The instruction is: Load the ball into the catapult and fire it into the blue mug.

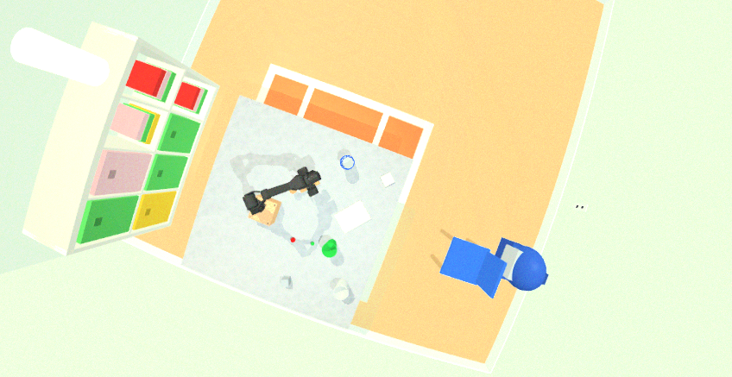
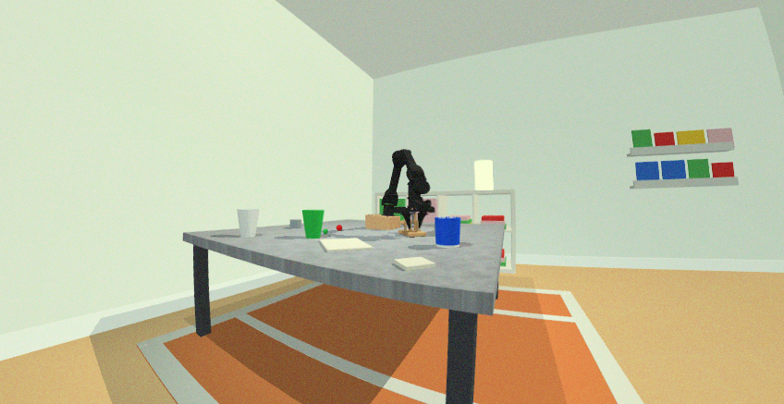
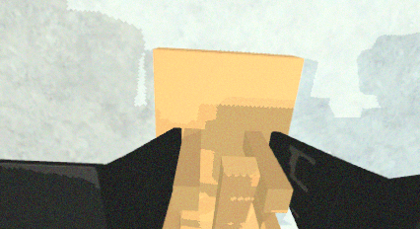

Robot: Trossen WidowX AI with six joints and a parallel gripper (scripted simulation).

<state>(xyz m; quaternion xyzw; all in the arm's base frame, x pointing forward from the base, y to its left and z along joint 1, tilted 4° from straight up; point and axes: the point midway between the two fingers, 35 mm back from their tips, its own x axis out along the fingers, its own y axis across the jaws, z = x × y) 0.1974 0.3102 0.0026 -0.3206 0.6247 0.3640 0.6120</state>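
Now: gripper tip 100 mm short of the red ball, 410 mm to the left of it and 20 mm above it. Also, from my gripper tip: wooden catapult 50 mm behind, 50 mm to the right, 20 mm above; then blue mug 150 mm ahead, 230 mm to the left; then large white pad 360 mm ahead, 70 mm to the right, 30 mm below.
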